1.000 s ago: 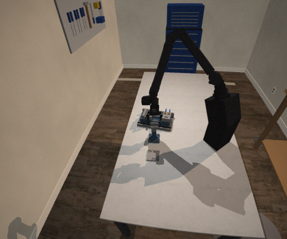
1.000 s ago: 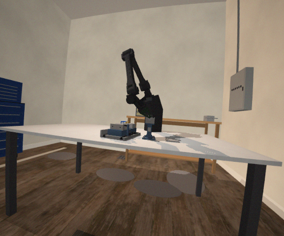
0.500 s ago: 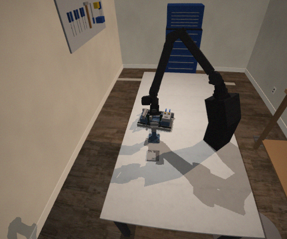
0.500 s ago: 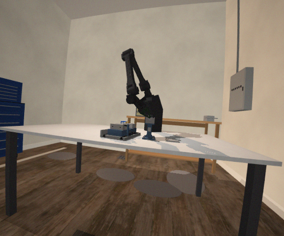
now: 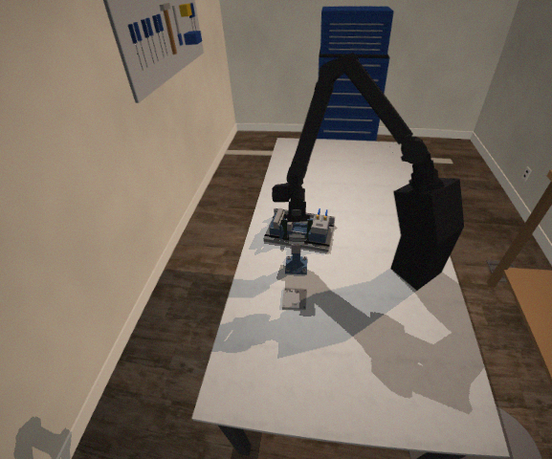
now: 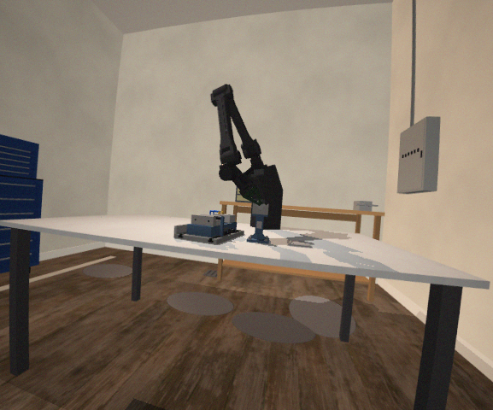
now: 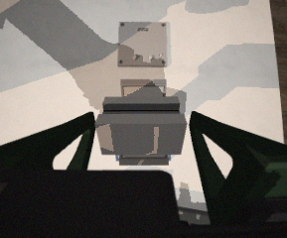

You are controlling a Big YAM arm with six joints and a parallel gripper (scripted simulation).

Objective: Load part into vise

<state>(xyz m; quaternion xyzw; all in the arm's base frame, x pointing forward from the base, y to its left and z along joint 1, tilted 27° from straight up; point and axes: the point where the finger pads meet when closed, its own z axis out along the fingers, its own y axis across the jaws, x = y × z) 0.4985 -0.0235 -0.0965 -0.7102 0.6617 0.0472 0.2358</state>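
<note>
The part is right at my hand. Round my hand: post (100 mm below); then air cylinder rod (40 mm behind, 190 mm to the right, 80 mm below); then work stop rod (60 mm ahead, 170 mm to the right, 70 mm below).
</note>
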